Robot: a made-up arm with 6 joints. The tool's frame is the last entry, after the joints.
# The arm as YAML. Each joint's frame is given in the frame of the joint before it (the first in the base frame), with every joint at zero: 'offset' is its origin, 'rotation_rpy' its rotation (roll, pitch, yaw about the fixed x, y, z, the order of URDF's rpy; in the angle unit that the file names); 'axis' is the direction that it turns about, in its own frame. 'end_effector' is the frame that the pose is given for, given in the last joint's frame.
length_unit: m
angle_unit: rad
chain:
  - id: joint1
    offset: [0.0, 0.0, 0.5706]
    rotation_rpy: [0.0, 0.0, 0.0]
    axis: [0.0, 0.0, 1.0]
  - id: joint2
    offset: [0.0, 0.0, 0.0]
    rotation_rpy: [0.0, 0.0, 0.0]
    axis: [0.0, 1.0, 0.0]
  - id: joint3
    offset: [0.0, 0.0, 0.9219]
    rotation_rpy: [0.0, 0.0, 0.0]
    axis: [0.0, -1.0, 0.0]
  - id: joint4
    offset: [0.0, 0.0, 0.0]
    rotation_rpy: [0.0, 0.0, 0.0]
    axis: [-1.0, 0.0, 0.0]
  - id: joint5
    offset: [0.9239, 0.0, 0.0]
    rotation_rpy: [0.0, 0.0, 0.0]
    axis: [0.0, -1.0, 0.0]
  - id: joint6
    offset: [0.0, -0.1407, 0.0]
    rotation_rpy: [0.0, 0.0, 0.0]
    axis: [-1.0, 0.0, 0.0]
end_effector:
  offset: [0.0, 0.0, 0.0]
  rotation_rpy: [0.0, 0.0, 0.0]
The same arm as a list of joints. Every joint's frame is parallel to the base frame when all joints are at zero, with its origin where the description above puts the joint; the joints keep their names.
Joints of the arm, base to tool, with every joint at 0 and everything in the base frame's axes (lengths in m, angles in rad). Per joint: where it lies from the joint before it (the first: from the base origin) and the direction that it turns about. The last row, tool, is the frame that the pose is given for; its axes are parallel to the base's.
joint1: offset 0 0 0.5706 axis 0 0 1
joint2: offset 0 0 0 axis 0 1 0
joint3: offset 0 0 0.9219 axis 0 -1 0
joint4: offset 0 0 0 axis -1 0 0
joint5: offset 0.9239 0 0 axis 0 -1 0
joint6: offset 0 -0.1407 0 axis -1 0 0
tool: offset 0 0 0

